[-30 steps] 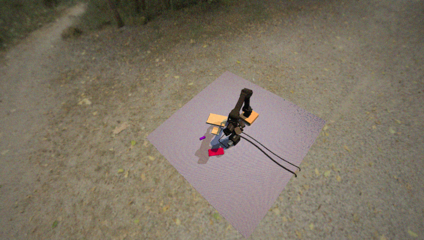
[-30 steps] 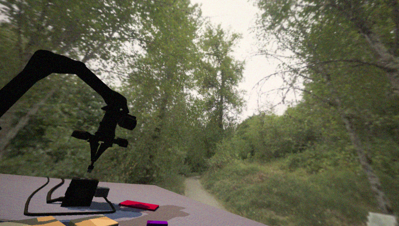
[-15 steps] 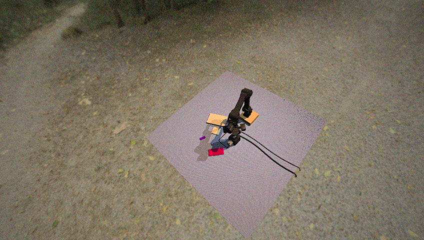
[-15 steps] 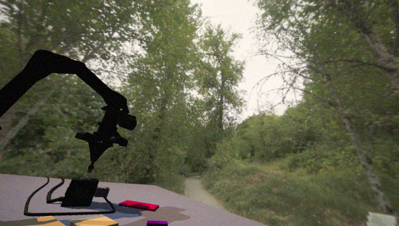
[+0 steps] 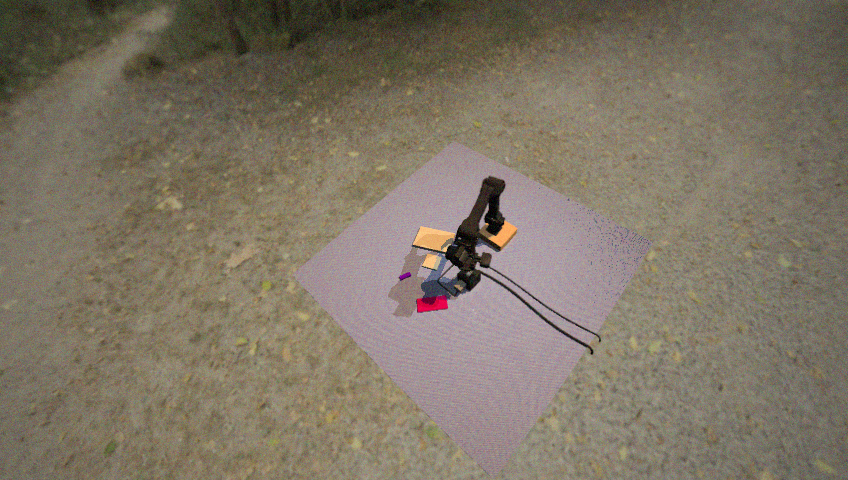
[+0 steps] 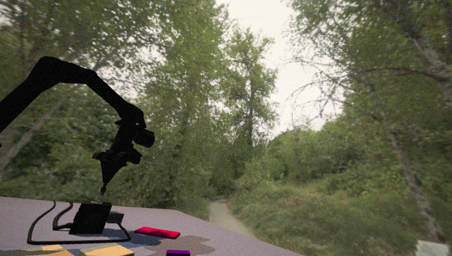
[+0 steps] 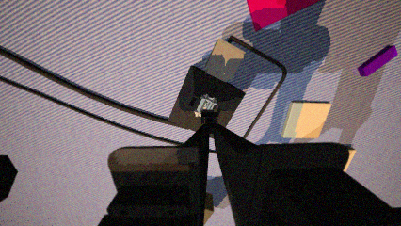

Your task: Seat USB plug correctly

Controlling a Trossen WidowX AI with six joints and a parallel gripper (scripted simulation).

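The USB plug lies 2 cm below my gripper tip. Round my gripper tip: purple piece: 16 cm ahead, 26 cm to the right, 13 cm below; magenta flat block: 19 cm ahead, 7 cm to the right, 13 cm below.
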